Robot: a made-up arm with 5 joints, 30 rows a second.
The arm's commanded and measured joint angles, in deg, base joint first. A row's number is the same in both.
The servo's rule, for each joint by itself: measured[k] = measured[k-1] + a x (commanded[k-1-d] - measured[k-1]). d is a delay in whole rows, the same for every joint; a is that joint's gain. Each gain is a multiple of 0.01, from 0.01 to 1. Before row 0 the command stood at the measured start. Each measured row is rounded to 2 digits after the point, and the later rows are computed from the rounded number. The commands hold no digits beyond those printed.
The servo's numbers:
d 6
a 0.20 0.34 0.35 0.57 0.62
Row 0, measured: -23.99, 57.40, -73.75, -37.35, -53.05
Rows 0 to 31, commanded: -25.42, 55.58, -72.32, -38.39, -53.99; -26.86, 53.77, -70.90, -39.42, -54.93; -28.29, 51.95, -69.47, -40.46, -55.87; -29.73, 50.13, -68.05, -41.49, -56.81; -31.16, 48.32, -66.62, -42.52, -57.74; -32.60, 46.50, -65.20, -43.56, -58.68; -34.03, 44.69, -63.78, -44.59, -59.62; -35.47, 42.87, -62.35, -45.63, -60.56; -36.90, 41.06, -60.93, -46.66, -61.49; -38.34, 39.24, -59.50, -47.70, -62.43; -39.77, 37.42, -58.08, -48.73, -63.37; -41.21, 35.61, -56.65, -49.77, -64.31; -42.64, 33.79, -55.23, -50.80, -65.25; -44.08, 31.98, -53.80, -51.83, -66.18; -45.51, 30.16, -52.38, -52.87, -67.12; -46.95, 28.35, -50.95, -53.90, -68.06; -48.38, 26.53, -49.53, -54.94, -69.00; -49.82, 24.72, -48.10, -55.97, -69.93; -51.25, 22.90, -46.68, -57.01, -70.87; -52.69, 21.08, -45.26, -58.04, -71.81; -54.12, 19.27, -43.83, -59.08, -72.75; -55.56, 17.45, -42.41, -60.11, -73.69; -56.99, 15.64, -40.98, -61.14, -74.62; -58.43, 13.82, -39.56, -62.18, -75.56; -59.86, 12.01, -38.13, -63.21, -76.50; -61.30, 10.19, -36.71, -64.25, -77.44; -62.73, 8.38, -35.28, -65.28, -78.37; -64.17, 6.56, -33.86, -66.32, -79.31; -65.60, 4.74, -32.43, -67.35, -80.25; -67.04, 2.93, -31.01, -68.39, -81.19; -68.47, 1.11, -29.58, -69.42, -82.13; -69.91, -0.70, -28.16, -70.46, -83.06
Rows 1 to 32, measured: -23.99, 57.40, -73.75, -37.35, -53.05; -23.99, 57.40, -73.75, -37.35, -53.05; -23.99, 57.40, -73.75, -37.35, -53.05; -23.99, 57.40, -73.75, -37.35, -53.05; -23.99, 57.40, -73.75, -37.35, -53.05; -23.99, 57.40, -73.75, -37.35, -53.05; -24.28, 56.78, -73.25, -37.94, -53.63; -24.80, 55.76, -72.43, -38.78, -54.44; -25.50, 54.46, -71.39, -39.74, -55.33; -26.35, 52.99, -70.22, -40.74, -56.25; -27.31, 51.40, -68.96, -41.75, -57.17; -28.37, 49.73, -67.64, -42.78, -58.11; -29.50, 48.02, -66.29, -43.81, -59.05; -30.69, 46.27, -64.91, -44.85, -59.99; -31.93, 44.50, -63.52, -45.88, -60.92; -33.21, 42.71, -62.11, -46.92, -61.86; -34.52, 40.91, -60.70, -47.95, -62.80; -35.86, 39.11, -59.28, -48.99, -63.74; -37.22, 37.30, -57.86, -50.02, -64.68; -38.59, 35.49, -56.44, -51.05, -65.61; -39.97, 33.68, -55.02, -52.09, -66.55; -41.37, 31.87, -53.60, -53.12, -67.49; -42.77, 30.05, -52.18, -54.16, -68.43; -44.18, 28.24, -50.75, -55.19, -69.36; -45.59, 26.42, -49.33, -56.23, -70.30; -47.01, 24.60, -47.91, -57.26, -71.24; -48.43, 22.79, -46.48, -58.30, -72.18; -49.86, 20.97, -45.06, -59.33, -73.12; -51.29, 19.16, -43.63, -60.36, -74.05; -52.72, 17.34, -42.21, -61.40, -74.99; -54.15, 15.53, -40.78, -62.43, -75.93; -55.58, 13.71, -39.36, -63.47, -76.87
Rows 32 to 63, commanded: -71.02, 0.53, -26.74, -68.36, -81.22; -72.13, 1.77, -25.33, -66.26, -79.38; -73.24, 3.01, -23.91, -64.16, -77.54; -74.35, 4.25, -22.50, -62.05, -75.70; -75.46, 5.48, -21.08, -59.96, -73.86; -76.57, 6.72, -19.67, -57.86, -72.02; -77.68, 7.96, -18.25, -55.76, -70.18; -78.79, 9.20, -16.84, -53.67, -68.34; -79.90, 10.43, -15.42, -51.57, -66.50; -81.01, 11.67, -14.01, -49.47, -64.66; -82.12, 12.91, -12.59, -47.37, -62.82; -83.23, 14.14, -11.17, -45.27, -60.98; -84.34, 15.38, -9.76, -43.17, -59.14; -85.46, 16.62, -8.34, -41.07, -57.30; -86.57, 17.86, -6.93, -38.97, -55.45; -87.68, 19.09, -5.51, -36.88, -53.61; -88.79, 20.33, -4.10, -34.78, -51.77; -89.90, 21.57, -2.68, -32.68, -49.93; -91.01, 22.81, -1.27, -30.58, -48.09; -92.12, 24.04, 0.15, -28.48, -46.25; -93.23, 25.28, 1.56, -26.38, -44.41; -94.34, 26.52, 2.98, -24.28, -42.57; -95.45, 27.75, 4.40, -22.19, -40.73; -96.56, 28.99, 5.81, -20.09, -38.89; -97.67, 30.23, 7.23, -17.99, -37.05; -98.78, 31.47, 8.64, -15.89, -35.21; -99.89, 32.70, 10.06, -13.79, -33.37; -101.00, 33.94, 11.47, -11.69, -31.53; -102.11, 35.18, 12.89, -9.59, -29.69; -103.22, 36.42, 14.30, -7.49, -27.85; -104.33, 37.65, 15.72, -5.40, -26.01; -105.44, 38.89, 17.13, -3.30, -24.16
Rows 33 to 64, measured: -57.01, 11.90, -37.93, -64.50, -77.80; -58.44, 10.08, -36.51, -65.54, -78.74; -59.87, 8.26, -35.08, -66.57, -79.68; -61.30, 6.45, -33.66, -67.61, -80.62; -62.73, 4.63, -32.23, -68.64, -81.56; -64.17, 2.82, -30.81, -69.68, -82.49; -65.54, 2.04, -29.39, -68.93, -81.70; -66.86, 1.95, -27.97, -67.41, -80.26; -68.14, 2.31, -26.55, -65.56, -78.57; -69.38, 2.97, -25.13, -63.56, -76.79; -70.60, 3.82, -23.71, -61.51, -74.97; -71.79, 4.81, -22.30, -59.43, -73.14; -72.97, 5.88, -20.88, -57.34, -71.30; -74.13, 7.01, -19.47, -55.25, -69.46; -75.28, 8.17, -18.05, -53.15, -67.62; -76.43, 9.36, -16.64, -51.05, -65.78; -77.57, 10.57, -15.22, -48.95, -63.94; -78.70, 11.78, -13.80, -46.85, -62.10; -79.83, 13.00, -12.39, -44.75, -60.26; -80.96, 14.23, -10.97, -42.65, -58.42; -82.08, 15.46, -9.56, -40.55, -56.58; -83.20, 16.69, -8.14, -38.46, -54.74; -84.32, 17.93, -6.73, -36.36, -52.90; -85.44, 19.17, -5.31, -34.26, -51.06; -86.55, 20.41, -3.90, -32.16, -49.22; -87.66, 21.64, -2.48, -30.06, -47.38; -88.77, 22.88, -1.07, -27.96, -45.54; -89.88, 24.12, 0.35, -25.86, -43.70; -90.99, 25.35, 1.77, -23.77, -41.86; -92.10, 26.59, 3.18, -21.67, -40.02; -93.21, 27.83, 4.60, -19.57, -38.18; -94.32, 29.07, 6.01, -17.47, -36.34
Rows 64 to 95, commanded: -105.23, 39.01, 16.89, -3.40, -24.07; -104.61, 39.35, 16.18, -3.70, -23.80; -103.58, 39.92, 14.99, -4.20, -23.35; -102.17, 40.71, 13.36, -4.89, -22.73; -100.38, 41.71, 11.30, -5.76, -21.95; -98.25, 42.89, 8.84, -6.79, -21.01; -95.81, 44.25, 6.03, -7.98, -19.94; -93.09, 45.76, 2.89, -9.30, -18.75; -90.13, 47.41, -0.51, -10.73, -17.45; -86.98, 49.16, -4.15, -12.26, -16.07; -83.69, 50.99, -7.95, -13.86, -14.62; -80.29, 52.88, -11.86, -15.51, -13.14; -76.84, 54.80, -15.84, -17.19, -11.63; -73.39, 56.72, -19.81, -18.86, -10.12; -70.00, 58.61, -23.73, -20.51, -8.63; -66.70, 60.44, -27.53, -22.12, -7.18; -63.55, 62.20, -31.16, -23.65, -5.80; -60.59, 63.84, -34.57, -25.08, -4.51; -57.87, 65.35, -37.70, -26.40, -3.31; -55.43, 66.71, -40.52, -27.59, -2.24; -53.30, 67.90, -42.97, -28.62, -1.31; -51.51, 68.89, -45.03, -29.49, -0.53; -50.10, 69.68, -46.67, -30.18, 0.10; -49.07, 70.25, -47.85, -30.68, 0.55; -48.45, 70.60, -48.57, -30.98, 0.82; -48.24, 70.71, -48.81, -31.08, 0.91; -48.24, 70.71, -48.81, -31.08, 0.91; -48.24, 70.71, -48.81, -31.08, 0.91; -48.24, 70.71, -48.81, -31.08, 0.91; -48.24, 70.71, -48.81, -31.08, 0.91; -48.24, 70.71, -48.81, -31.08, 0.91; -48.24, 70.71, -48.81, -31.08, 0.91
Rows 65 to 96, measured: -95.43, 30.30, 7.43, -15.37, -34.50; -96.54, 31.54, 8.84, -13.27, -32.66; -97.65, 32.78, 10.26, -11.17, -30.82; -98.76, 34.02, 11.67, -9.07, -28.98; -99.87, 35.25, 13.09, -6.98, -27.14; -100.98, 36.49, 14.50, -4.88, -25.29; -101.83, 37.35, 15.34, -4.04, -24.53; -102.39, 38.03, 15.63, -3.85, -24.08; -102.63, 38.67, 15.41, -4.05, -23.63; -102.54, 39.36, 14.69, -4.53, -23.07; -102.11, 40.16, 13.50, -5.23, -22.38; -101.34, 41.09, 11.87, -6.12, -21.53; -100.23, 42.16, 9.83, -7.18, -20.54; -98.80, 43.38, 7.40, -8.39, -19.43; -97.07, 44.75, 4.63, -9.72, -18.20; -95.05, 46.25, 1.56, -11.17, -16.88; -92.78, 47.86, -1.77, -12.70, -15.48; -90.28, 49.57, -5.30, -14.30, -14.03; -87.59, 51.35, -8.99, -15.95, -12.54; -84.75, 53.18, -12.78, -17.61, -11.04; -81.80, 55.03, -16.61, -19.26, -9.55; -78.78, 56.87, -20.43, -20.89, -8.08; -75.73, 58.68, -24.19, -22.46, -6.67; -72.70, 60.43, -27.82, -23.95, -5.33; -69.73, 62.10, -31.28, -25.35, -4.08; -66.87, 63.67, -34.51, -26.63, -2.94; -64.16, 65.11, -37.47, -27.76, -1.93; -61.63, 66.40, -40.12, -28.75, -1.06; -59.32, 67.52, -42.41, -29.57, -0.34; -57.27, 68.45, -44.31, -30.20, 0.21; -55.51, 69.18, -45.80, -30.64, 0.59; -54.06, 69.70, -46.85, -30.89, 0.79
